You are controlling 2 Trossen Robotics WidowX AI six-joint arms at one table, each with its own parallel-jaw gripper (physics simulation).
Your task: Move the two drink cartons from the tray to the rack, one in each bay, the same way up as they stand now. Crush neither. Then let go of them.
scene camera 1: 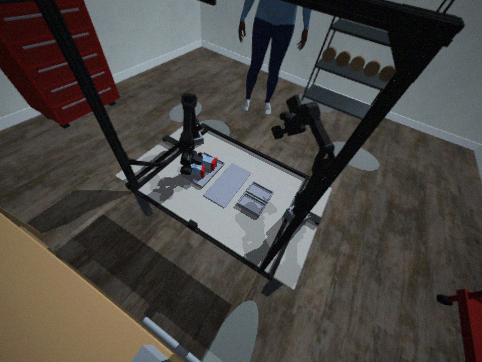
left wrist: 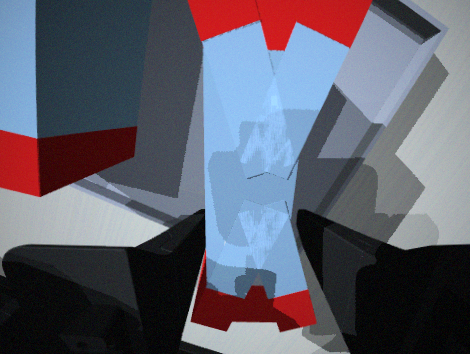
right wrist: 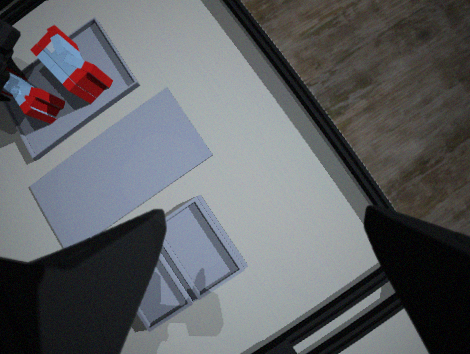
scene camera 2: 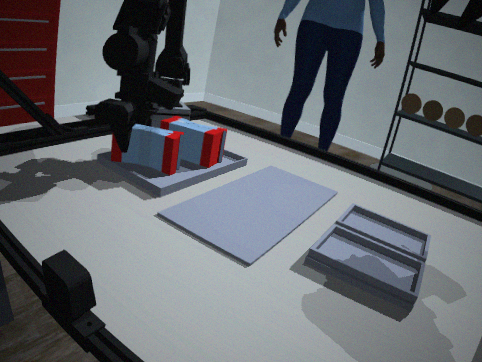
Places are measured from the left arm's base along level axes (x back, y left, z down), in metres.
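Pixels of known places: left gripper, fingertip midpoint: (left wrist: 252,216) (scene camera 2: 130,148); right gripper, fingertip midpoint: (scene camera 1: 281,136) (right wrist: 264,218) (scene camera 2: 445,20); left arm's base, origin of the base link: (scene camera 1: 194,135).
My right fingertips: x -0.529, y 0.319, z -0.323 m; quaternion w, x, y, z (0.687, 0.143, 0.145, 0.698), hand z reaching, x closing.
Note:
For each thing: its top centre in the pictures, then the offset to it from my right fingertips. Level surfaces: height alone.
- grey tray, middle of its top: (left wrist: 162,72) (scene camera 2: 176,155) (right wrist: 62,85) (scene camera 1: 203,168) dx +0.237, dy -0.366, dz +0.362 m
- far carton, middle of its top: (scene camera 2: 194,124) (right wrist: 61,56) (scene camera 1: 207,158) dx +0.264, dy -0.328, dz +0.304 m
- two-bay rack, middle of its top: (scene camera 2: 380,241) (right wrist: 171,265) (scene camera 1: 256,197) dx -0.110, dy -0.147, dz +0.358 m
- table, its level: dz +0.378 m
Two light-blue cartons with red ends stand side by side in the grey tray (scene camera 1: 212,175) (scene camera 2: 200,179) (left wrist: 412,75) (right wrist: 87,122): the near carton (scene camera 1: 197,171) (scene camera 2: 145,147) (left wrist: 265,125) (right wrist: 19,87) and the far carton (scene camera 1: 208,160) (scene camera 2: 192,140) (left wrist: 85,75) (right wrist: 60,56). My left gripper (scene camera 2: 127,129) (left wrist: 252,216) is partly open, its fingers on either side of the near carton, very close to its sides; one finger is hidden in scene camera 2. My right gripper (scene camera 1: 280,125) (right wrist: 264,218) is wide open and empty, high above the table. The two-bay rack (scene camera 1: 255,198) (scene camera 2: 360,281) (right wrist: 222,230) holds no carton.
A flat grey plate (scene camera 1: 227,185) (scene camera 2: 250,215) (right wrist: 122,160) lies between tray and rack. A black frame (scene camera 2: 320,155) (right wrist: 330,120) borders the table (scene camera 2: 125,250), with posts rising in scene camera 1. A person (scene camera 1: 272,45) (scene camera 2: 325,65) stands behind the table.

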